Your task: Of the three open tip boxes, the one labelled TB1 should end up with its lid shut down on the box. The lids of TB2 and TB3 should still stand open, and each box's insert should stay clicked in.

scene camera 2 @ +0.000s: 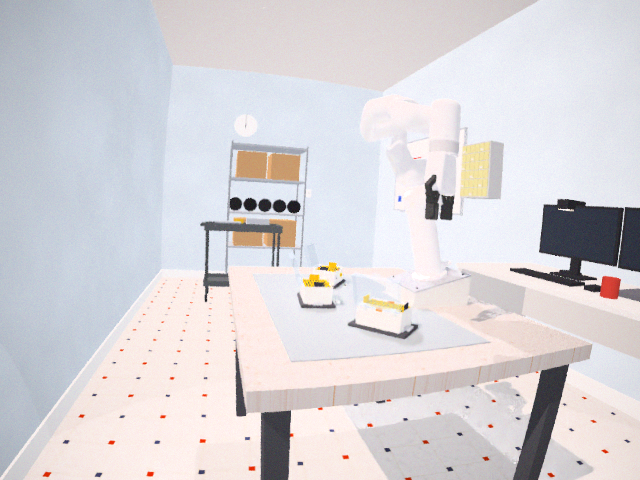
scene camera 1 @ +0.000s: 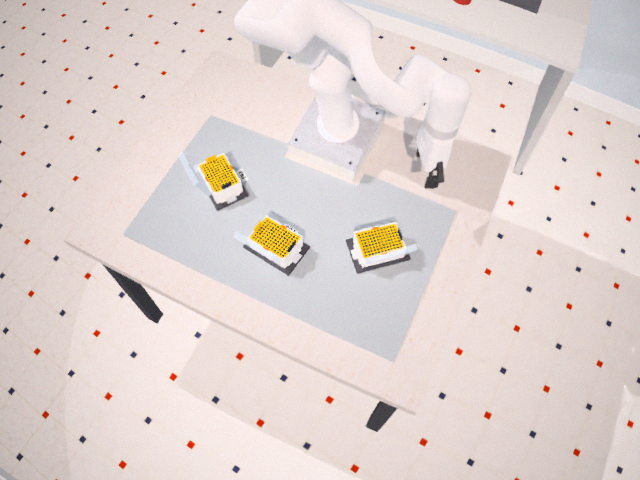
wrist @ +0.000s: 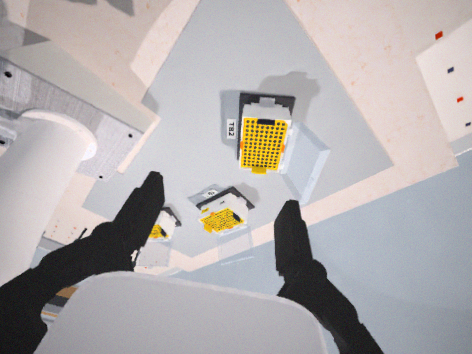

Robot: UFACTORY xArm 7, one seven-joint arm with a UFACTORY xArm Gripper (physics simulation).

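Where they show: gripper, fingertip midpoint: (scene camera 2: pixel 438 219) (scene camera 1: pixel 426 171) (wrist: pixel 223 198); arm's base, link origin: (scene camera 2: pixel 429 275) (scene camera 1: pixel 338 124) (wrist: pixel 61 136).
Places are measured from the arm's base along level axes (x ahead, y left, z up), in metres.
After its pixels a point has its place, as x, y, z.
Three white boxes with yellow inserts stand with clear lids open. The box nearest my gripper (scene camera 1: pixel 434 179) {0.221, 0.303, 0.206} (scene camera 2: pixel 439 210) {0.221, 0.303, 0.206} (wrist: pixel 223 198) {0.221, 0.303, 0.206}, labelled TB2 in the wrist view, is the right box (scene camera 1: pixel 378 241) {0.321, 0.239, -0.023} (scene camera 2: pixel 382 317) (wrist: pixel 263 145) {0.318, 0.246, -0.024}; its lid (wrist: pixel 306 161) {0.371, 0.297, 0.026} stands up. The middle box (scene camera 1: pixel 275 238) {0.417, -0.020, -0.024} (scene camera 2: pixel 316 294) (wrist: pixel 222 218) {0.410, -0.013, -0.024} has its lid (scene camera 1: pixel 240 237) {0.487, -0.079, 0.063} (wrist: pixel 235 245) {0.486, -0.038, 0.020} open. The left box (scene camera 1: pixel 221 177) {0.294, -0.249, -0.023} (scene camera 2: pixel 329 274) (wrist: pixel 160 231) {0.311, -0.235, -0.024} has its lid (scene camera 1: pixel 189 169) {0.351, -0.304, 0.064} (scene camera 2: pixel 312 255) {0.335, -0.315, 0.021} open. I cannot read the last two labels. The inserts look seated. My gripper is open and empty, high above the table, away from the boxes.
The boxes stand on dark bases on a grey mat (scene camera 1: pixel 206 232) {0.448, -0.229, -0.081} (scene camera 2: pixel 315 346) {0.532, 0.327, -0.081} (wrist: pixel 185 120) {0.177, 0.150, -0.081}. The arm's base plate (scene camera 1: pixel 323 155) {0.108, -0.005, -0.027} (scene camera 2: pixel 434 289) {0.053, 0.105, -0.024} (wrist: pixel 112 150) {0.087, 0.013, -0.022} is at the table's back edge. A desk with monitors (scene camera 2: pixel 578 235) and a red mug (scene camera 2: pixel 610 287) stands behind the arm.
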